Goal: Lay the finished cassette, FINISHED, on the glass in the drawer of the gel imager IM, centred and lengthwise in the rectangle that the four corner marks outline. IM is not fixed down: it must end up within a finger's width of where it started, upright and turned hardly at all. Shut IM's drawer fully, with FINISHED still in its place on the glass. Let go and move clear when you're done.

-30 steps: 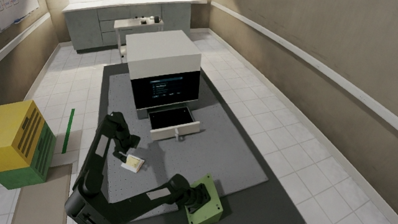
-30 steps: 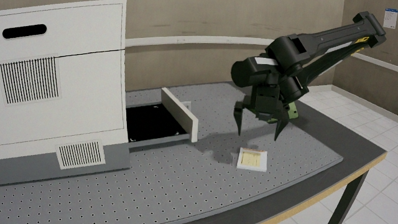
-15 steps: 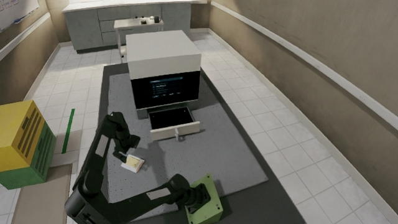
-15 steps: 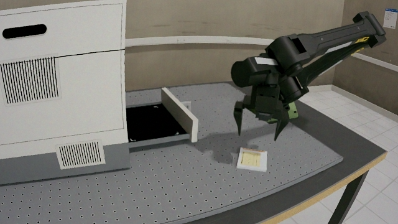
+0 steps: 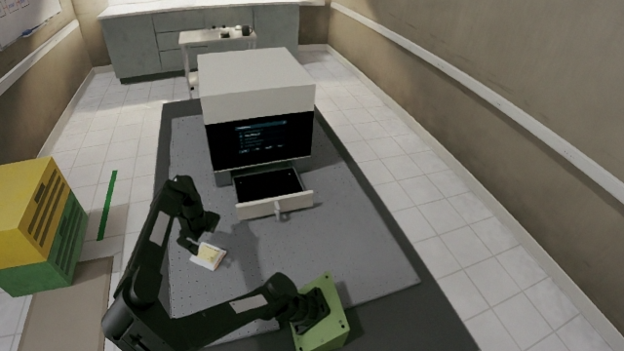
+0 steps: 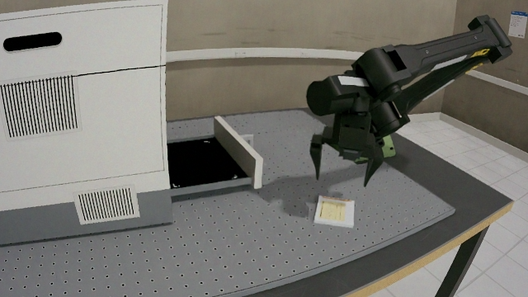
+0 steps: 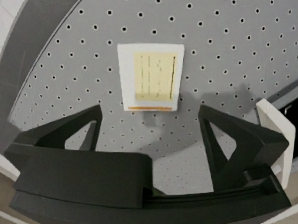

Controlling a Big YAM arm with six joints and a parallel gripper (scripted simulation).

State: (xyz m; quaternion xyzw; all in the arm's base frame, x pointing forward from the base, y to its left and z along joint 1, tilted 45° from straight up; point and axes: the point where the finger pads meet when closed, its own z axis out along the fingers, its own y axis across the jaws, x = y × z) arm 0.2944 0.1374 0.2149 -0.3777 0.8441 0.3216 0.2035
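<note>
Right now the cassette is 10 mm to the right of my hand and 80 mm below it. The rest, counted from my hand: imager drawer: 230 mm ahead, 270 mm to the right, 30 mm below.
</note>
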